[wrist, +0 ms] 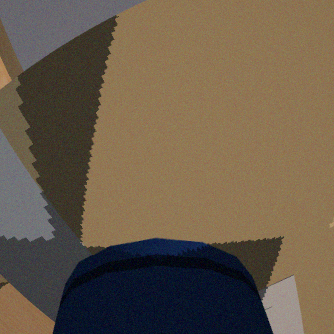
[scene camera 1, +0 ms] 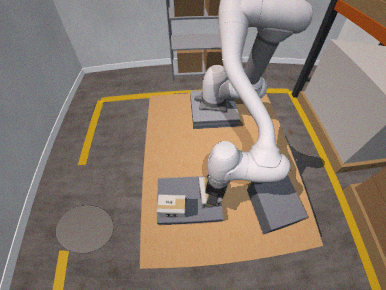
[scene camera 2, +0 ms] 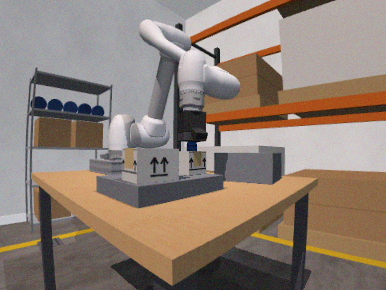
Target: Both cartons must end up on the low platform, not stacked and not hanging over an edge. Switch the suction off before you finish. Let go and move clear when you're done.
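Places are measured from the arm's base along level axes (x ahead, y right, z down), in centimetres.
Pixels of known places: hand, tool point: (wrist: 159, 262); arm's base, link origin: (scene camera 1: 213, 102) (scene camera 2: 121, 159).
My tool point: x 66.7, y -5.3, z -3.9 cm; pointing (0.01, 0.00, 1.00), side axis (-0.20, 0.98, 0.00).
Observation:
For each thing: its top centre in the pictures, then the offset to it from my tool point. Level surfaces: height alone.
- white carton with tan tape, top centre: (scene camera 2: 150, 148) (scene camera 1: 171, 203) dx +8.2, dy +19.2, dz -1.9 cm
- low grey platform, top centre: (scene camera 2: 162, 175) (scene camera 1: 188, 198) dx +1.5, dy +12.4, dz +6.5 cm
- second carton, top centre: (wrist: 282, 319) (scene camera 2: 183, 151) (scene camera 1: 210, 189) dx -1.6, dy +2.5, dz -1.3 cm
- taller grey block, top centre: (scene camera 2: 249, 152) (scene camera 1: 279, 199) dx +0.0, dy -31.8, dz -0.7 cm
- wooden table, surface height: dz +11.3 cm
One white carton with tan tape (scene camera 1: 171, 205) (scene camera 2: 157, 165) stands upright on the left part of the low grey platform (scene camera 1: 172, 185) (scene camera 2: 165, 193). The second carton (scene camera 1: 203, 192) (scene camera 2: 198, 164) (wrist: 200, 130) is at the platform's right part, level and apart from the first; its underside is at or very close to the platform top. My blue suction cup (scene camera 2: 192, 146) (wrist: 159, 270) is on this carton's top and holds it. In scene camera 1 the black tool body hides the cup and much of that carton.
A taller grey block (scene camera 1: 280, 206) (scene camera 2: 247, 166) stands on the wooden table (scene camera 1: 175, 250) (scene camera 2: 200, 220), right of the low platform with a gap between them. The arm's base plate (scene camera 1: 215, 119) is at the back of the table. Racks with boxes stand beyond the table.

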